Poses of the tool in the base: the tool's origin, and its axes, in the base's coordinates. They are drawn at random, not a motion.
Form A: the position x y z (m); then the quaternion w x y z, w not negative.
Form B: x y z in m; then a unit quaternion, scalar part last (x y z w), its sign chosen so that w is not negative. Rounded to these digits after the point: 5 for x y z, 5 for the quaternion.
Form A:
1: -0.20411, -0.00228, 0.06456, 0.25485, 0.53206, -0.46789, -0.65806
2: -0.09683, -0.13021, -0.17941, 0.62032, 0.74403, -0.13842, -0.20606
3: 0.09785, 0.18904, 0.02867, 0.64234, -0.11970, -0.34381, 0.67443
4: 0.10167, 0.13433, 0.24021, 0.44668, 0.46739, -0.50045, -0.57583
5: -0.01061, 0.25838, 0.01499, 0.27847, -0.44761, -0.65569, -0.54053
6: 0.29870, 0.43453, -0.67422, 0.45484, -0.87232, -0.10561, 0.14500
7: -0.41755, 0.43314, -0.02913, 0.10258, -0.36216, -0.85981, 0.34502
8: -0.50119, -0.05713, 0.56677, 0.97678, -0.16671, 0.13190, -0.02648
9: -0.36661, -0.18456, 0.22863, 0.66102, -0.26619, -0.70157, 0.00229
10: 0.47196, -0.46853, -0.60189, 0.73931, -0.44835, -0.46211, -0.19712
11: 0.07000, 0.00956, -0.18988, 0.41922, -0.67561, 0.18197, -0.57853
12: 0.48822, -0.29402, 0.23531, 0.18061, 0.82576, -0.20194, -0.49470
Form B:
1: -0.20411, -0.00228, 0.06456, 0.53206, -0.46789, -0.65806, 0.25485
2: -0.09683, -0.13021, -0.17941, 0.74403, -0.13842, -0.20606, 0.62032
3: 0.09785, 0.18904, 0.02867, -0.11970, -0.34381, 0.67443, 0.64234
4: 0.10167, 0.13433, 0.24021, 0.46739, -0.50045, -0.57583, 0.44668
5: -0.01061, 0.25838, 0.01499, -0.44761, -0.65569, -0.54053, 0.27847
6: 0.29870, 0.43453, -0.67422, -0.87232, -0.10561, 0.14500, 0.45484
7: -0.41755, 0.43314, -0.02913, -0.36216, -0.85981, 0.34502, 0.10258
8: -0.50119, -0.05713, 0.56677, -0.16671, 0.13190, -0.02648, 0.97678
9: -0.36661, -0.18456, 0.22863, -0.26619, -0.70157, 0.00229, 0.66102
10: 0.47196, -0.46853, -0.60189, -0.44835, -0.46211, -0.19712, 0.73931
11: 0.07000, 0.00956, -0.18988, -0.67561, 0.18197, -0.57853, 0.41922
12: 0.48822, -0.29402, 0.23531, 0.82576, -0.20194, -0.49470, 0.18061
